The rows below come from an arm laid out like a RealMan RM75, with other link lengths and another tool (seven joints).
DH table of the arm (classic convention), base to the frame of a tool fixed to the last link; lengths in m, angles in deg. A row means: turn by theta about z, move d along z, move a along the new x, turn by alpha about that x. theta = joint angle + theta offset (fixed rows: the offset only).
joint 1: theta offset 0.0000, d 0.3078, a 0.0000, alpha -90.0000
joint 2: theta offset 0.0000, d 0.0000, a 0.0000, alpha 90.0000
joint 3: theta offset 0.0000, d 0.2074, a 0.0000, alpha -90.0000
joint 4: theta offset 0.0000, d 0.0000, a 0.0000, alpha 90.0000
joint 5: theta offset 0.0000, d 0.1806, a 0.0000, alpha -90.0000
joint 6: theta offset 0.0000, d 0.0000, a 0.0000, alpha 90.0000
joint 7: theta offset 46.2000, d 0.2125, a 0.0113, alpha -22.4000
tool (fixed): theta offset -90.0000, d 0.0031, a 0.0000, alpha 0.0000
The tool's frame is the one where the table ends.
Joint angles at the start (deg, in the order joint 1, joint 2, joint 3, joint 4, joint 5, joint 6, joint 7):
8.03, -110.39, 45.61, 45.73, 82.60, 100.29, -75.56
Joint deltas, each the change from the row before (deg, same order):
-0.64, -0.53, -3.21, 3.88, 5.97, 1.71, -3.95
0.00, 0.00, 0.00, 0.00, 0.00, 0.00, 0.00
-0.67, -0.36, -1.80, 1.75, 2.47, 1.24, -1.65
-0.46, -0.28, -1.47, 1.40, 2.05, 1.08, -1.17
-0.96, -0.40, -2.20, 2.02, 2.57, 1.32, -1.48
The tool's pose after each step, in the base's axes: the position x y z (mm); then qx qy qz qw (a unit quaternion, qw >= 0). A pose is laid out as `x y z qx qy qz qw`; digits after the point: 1 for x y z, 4 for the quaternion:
-266.2 190.5 147.0 -0.7347 -0.6315 -0.2462 0.0284
-266.2 190.5 147.0 -0.7347 -0.6315 -0.2462 0.0284
-264.3 190.4 147.6 -0.7368 -0.6333 -0.2357 0.0225
-263.4 189.5 148.0 -0.7382 -0.6352 -0.2263 0.0185
-261.7 190.6 150.1 -0.7413 -0.6355 -0.2150 0.0171

